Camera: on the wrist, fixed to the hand. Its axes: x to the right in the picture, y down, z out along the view.
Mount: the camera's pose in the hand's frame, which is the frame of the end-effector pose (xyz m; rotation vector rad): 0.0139 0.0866 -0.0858 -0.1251 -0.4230 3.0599
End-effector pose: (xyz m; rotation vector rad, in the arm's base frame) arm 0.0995 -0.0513 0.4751 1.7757 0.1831 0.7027
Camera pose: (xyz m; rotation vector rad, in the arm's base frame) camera 0.0445 -0.0027 0.5734 -0.3121 2.2938 -1.2996
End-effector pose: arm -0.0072 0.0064 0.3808 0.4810 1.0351 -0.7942
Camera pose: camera 0.0147 0.1156 0.3293 0.9774 -0.7339 1.8243
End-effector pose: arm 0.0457 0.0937 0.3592 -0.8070 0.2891 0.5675
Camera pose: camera 0.0042 0.0827 0.2443 -0.3526 -0.6974 -2.5319
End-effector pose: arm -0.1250 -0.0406 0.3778 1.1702 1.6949 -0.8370
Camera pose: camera -0.0701 0.0680 0.3938 1.5374 -1.2240 0.9689
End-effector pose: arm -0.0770 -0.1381 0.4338 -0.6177 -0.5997 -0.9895
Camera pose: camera 0.0211 -0.1714 0.3681 -0.9453 0.4685 2.0021
